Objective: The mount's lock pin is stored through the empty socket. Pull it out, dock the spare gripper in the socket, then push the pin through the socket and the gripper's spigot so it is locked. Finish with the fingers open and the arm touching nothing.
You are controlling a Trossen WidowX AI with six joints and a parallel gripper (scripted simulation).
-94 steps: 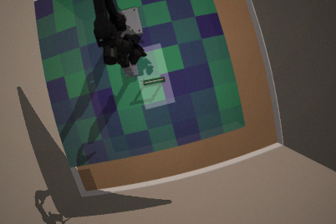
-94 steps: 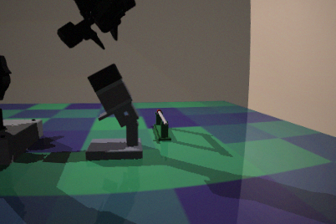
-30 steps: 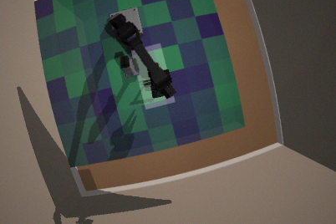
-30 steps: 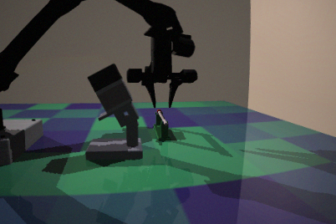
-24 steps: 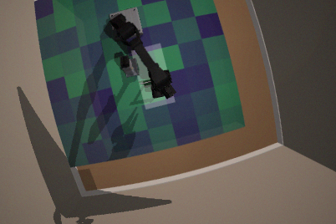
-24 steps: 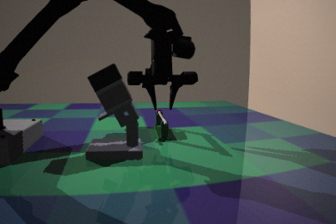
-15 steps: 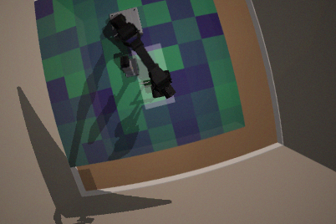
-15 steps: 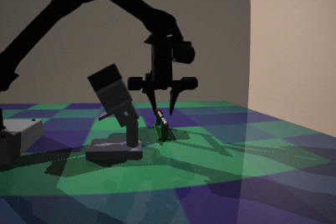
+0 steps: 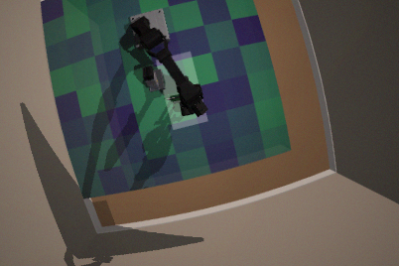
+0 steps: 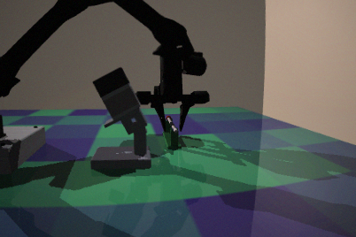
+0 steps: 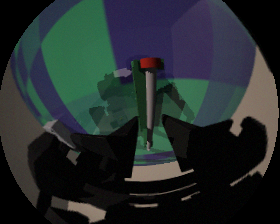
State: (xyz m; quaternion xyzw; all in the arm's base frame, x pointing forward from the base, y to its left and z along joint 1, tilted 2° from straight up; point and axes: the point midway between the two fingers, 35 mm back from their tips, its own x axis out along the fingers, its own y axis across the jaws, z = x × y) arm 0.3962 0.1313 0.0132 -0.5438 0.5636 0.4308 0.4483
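Right now my gripper tip is 10 mm to the right of the small green bracket. Also, from my gripper tip: spare gripper 120 mm to the right, 120 mm behind, 100 mm above; grey mount 120 mm to the right, 110 mm behind, 30 mm above.
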